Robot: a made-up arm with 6 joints. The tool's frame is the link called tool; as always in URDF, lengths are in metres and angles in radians.
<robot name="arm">
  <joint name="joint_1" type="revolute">
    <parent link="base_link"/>
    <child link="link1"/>
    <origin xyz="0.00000 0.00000 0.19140"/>
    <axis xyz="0 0 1"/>
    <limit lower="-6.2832" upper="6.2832"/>
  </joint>
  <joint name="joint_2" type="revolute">
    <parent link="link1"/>
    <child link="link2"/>
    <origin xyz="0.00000 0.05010 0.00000" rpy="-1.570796 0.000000 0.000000"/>
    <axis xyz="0 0 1"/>
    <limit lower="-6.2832" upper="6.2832"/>
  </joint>
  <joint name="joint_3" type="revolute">
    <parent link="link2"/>
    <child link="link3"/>
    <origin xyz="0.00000 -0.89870 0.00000"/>
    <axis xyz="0 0 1"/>
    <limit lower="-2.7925" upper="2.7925"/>
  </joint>
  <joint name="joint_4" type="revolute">
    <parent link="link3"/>
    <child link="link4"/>
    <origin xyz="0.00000 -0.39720 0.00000" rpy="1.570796 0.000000 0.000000"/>
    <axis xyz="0 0 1"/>
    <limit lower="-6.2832" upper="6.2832"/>
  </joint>
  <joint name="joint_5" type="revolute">
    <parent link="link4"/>
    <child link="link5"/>
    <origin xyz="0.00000 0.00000 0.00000" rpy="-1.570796 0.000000 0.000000"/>
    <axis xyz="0 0 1"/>
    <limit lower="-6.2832" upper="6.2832"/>
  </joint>
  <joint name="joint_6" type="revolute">
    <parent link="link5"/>
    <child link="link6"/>
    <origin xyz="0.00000 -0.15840 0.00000" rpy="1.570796 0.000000 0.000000"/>
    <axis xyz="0 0 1"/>
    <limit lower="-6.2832" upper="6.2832"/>
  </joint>
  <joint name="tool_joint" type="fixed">
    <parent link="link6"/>
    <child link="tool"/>
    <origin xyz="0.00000 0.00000 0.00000"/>
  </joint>
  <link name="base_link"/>
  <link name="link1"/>
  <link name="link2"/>
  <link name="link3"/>
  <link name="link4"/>
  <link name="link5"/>
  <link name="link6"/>
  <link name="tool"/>
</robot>
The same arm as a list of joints. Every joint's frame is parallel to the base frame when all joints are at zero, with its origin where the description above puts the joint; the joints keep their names.
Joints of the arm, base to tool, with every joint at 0 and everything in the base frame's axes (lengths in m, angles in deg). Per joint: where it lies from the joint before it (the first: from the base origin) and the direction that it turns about. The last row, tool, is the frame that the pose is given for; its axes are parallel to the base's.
joint_1: axis 0 0 1 offset 0 0 0.1914
joint_2: axis 0 1 0 offset 0 0.0501 0
joint_3: axis 0 1 0 offset 0 0 0.8987
joint_4: axis 0 0 1 offset 0 0 0.3972
joint_5: axis 0 1 0 offset 0 0 0
joint_6: axis 0 0 1 offset 0 0 0.1584
tool: offset 0 0 0
Joint limits (deg, base to tool): -360..360 -360..360 -160..160 -360..360 -360..360 -360..360

